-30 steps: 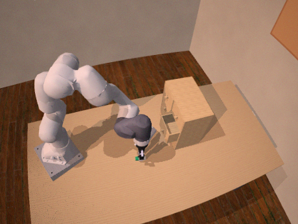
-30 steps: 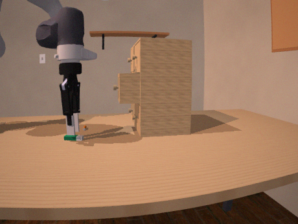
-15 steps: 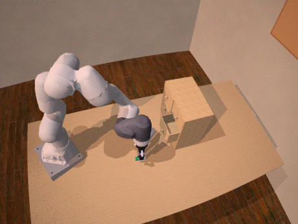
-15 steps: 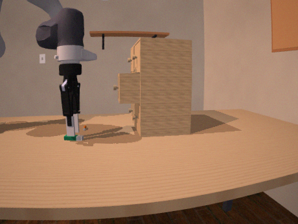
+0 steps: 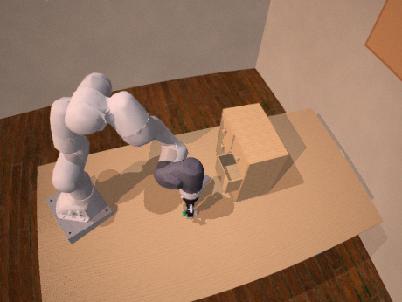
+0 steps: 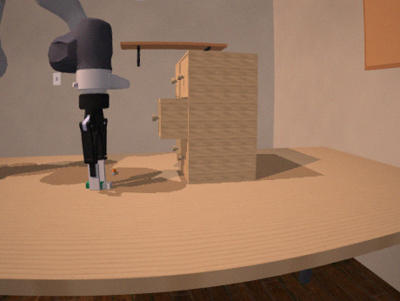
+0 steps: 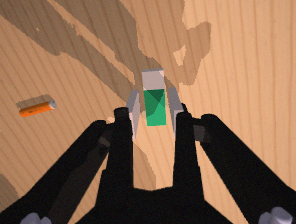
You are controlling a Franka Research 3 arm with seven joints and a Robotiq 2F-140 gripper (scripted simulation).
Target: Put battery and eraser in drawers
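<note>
The green-and-white eraser is 10 mm ahead of my hand and 30 mm below it. Also, from my hand: small orange object 10 mm ahead, 140 mm to the left, 30 mm below; then red nine-volt battery 290 mm ahead, 220 mm to the left, 210 mm above.
</note>
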